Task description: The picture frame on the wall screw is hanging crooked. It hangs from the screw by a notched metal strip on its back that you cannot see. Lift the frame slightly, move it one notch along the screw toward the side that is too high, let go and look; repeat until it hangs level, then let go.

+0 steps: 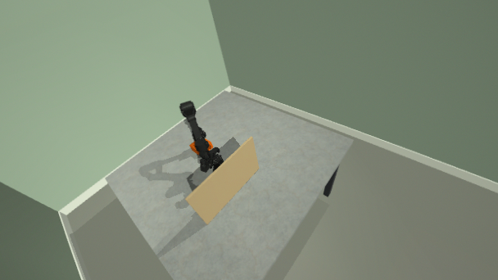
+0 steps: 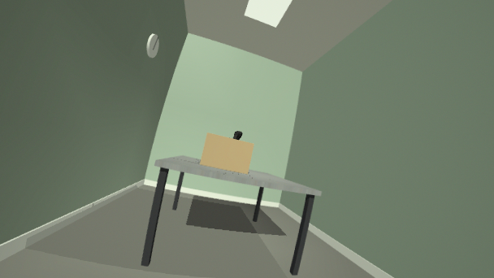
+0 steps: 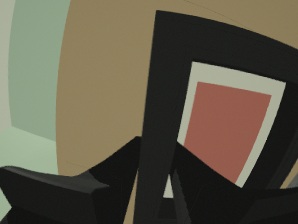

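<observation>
Now: gripper tip 5 cm above the picture frame and 1 cm to the left of it. From my gripper tip the other things lie so: tan wall board (7 cm below, 3 cm to the right, 1 cm ahead).
</observation>
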